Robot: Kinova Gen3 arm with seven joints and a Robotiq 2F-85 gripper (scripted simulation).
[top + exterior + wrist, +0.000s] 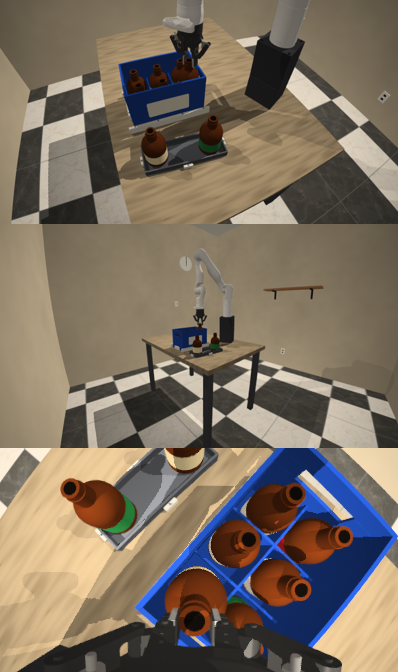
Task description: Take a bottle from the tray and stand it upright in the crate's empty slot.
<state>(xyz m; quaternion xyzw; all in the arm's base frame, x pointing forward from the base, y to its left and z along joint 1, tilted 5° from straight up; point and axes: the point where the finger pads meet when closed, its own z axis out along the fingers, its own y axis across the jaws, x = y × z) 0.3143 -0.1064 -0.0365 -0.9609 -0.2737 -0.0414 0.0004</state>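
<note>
Now: hand 13 cm above the blue crate, 9 cm short of it and 6 cm to the left of it. From my hand the other things lie so: dark grey tray: 21 cm below, 18 cm to the left, 12 cm ahead.
</note>
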